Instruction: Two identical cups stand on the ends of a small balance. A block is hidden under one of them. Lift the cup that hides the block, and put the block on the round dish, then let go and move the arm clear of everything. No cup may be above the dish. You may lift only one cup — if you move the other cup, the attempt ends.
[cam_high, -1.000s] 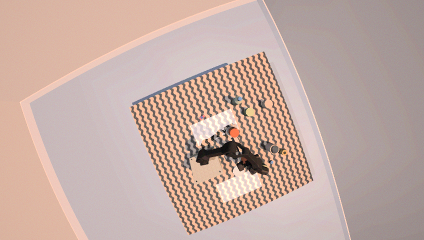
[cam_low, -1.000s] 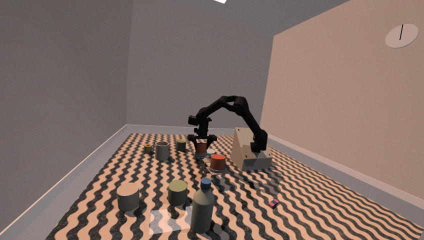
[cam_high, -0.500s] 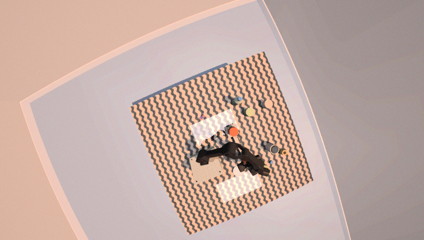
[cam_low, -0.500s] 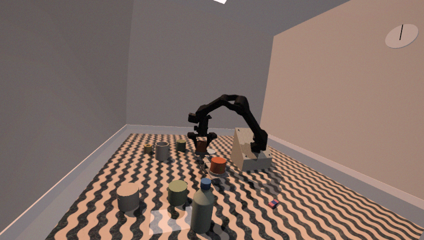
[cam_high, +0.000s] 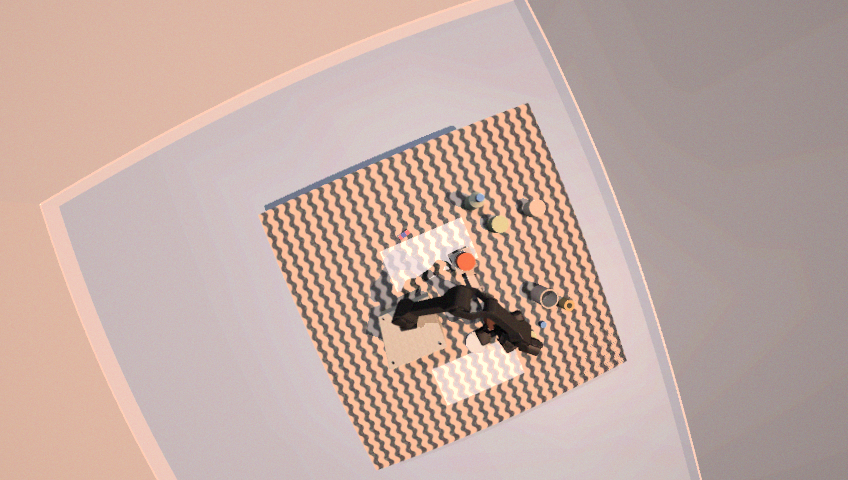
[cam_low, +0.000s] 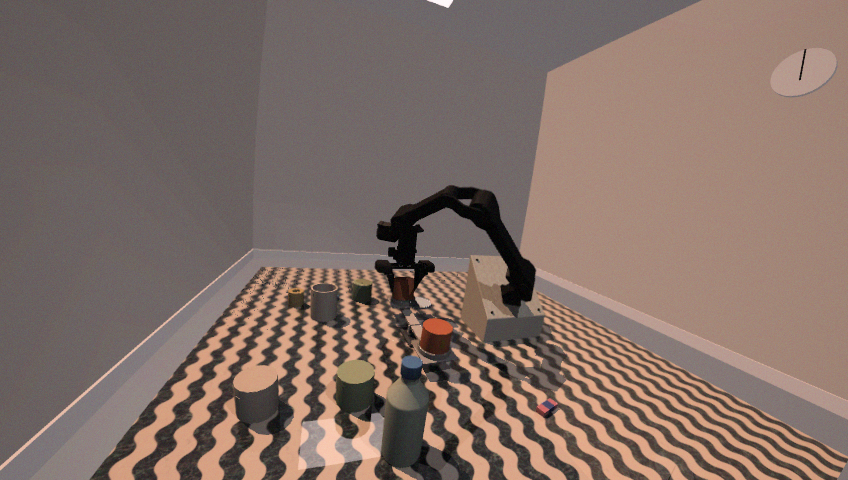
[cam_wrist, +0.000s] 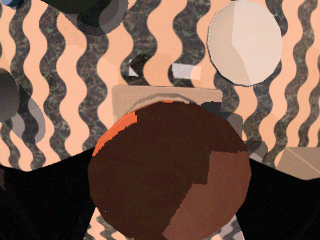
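My gripper tip is now 1 cm to the right of the pale green block and 2 cm above it. From my gripper tip the other things lie so: grey mug (24 cm ahead, 2 cm to the left, 4 cm below); yellow ring (35 cm ahead, 5 cm to the right, 6 cm below); round dish (8 cm behind, 11 cm to the right, 8 cm below).
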